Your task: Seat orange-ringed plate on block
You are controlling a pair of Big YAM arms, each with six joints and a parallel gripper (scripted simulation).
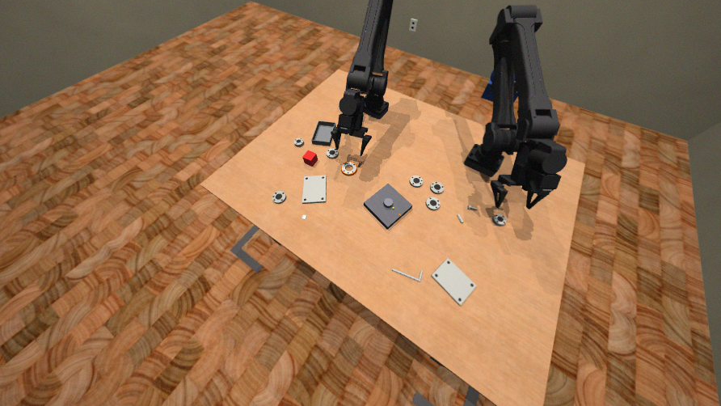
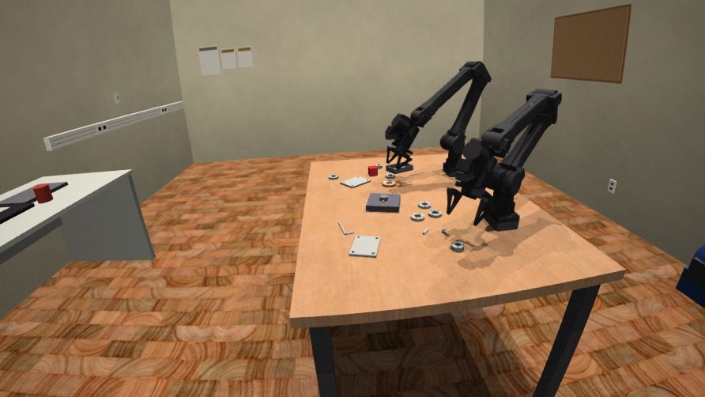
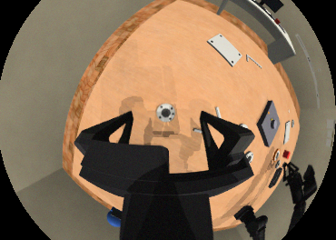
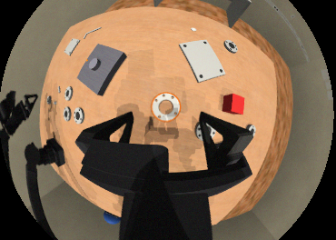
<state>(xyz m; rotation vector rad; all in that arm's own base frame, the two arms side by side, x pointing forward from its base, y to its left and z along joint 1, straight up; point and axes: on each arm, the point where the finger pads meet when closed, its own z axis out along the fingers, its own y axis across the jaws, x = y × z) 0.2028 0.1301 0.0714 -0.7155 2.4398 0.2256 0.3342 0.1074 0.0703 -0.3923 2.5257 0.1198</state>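
My right gripper is now 70 mm short of the dark block, 250 mm to the right of it and 70 mm above it. Also, from my right hand: dark tray: 60 mm behind, 200 mm to the right, 90 mm below; then L-shaped key: 210 mm ahead, 420 mm to the left, 90 mm below; then red cube: 80 mm ahead, 140 mm to the right, 70 mm below.
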